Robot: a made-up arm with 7 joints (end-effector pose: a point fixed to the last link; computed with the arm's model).
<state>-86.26 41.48 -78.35 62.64 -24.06 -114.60 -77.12</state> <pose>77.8 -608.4 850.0 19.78 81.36 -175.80</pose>
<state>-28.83 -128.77 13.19 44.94 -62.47 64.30 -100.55</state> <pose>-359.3 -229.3 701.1 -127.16 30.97 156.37</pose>
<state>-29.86 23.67 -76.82 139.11 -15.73 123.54 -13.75</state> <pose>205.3 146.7 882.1 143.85 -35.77 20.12</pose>
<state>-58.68 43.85 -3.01 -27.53 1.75 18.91 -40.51</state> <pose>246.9 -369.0 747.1 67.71 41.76 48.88</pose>
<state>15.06 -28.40 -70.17 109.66 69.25 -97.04 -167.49</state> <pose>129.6 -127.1 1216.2 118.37 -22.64 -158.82</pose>
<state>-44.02 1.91 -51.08 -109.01 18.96 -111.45 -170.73</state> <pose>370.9 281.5 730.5 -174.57 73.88 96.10</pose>
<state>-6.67 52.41 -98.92 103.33 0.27 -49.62 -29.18</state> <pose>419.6 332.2 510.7 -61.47 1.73 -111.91</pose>
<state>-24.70 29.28 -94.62 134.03 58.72 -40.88 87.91</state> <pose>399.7 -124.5 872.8 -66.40 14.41 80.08</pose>
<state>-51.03 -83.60 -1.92 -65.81 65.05 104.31 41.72</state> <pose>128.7 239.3 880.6 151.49 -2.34 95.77</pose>
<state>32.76 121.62 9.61 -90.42 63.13 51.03 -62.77</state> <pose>-59.7 275.5 679.3 47.55 -34.80 141.99</pose>
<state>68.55 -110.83 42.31 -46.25 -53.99 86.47 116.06</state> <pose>-26.0 -294.6 1083.4 58.15 -49.87 23.66</pose>
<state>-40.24 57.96 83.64 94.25 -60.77 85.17 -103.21</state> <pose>-313.6 3.0 683.7 27.70 -12.59 -105.02</pose>
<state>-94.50 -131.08 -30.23 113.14 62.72 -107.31 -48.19</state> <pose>-476.0 385.0 724.0 173.63 -53.50 -88.44</pose>
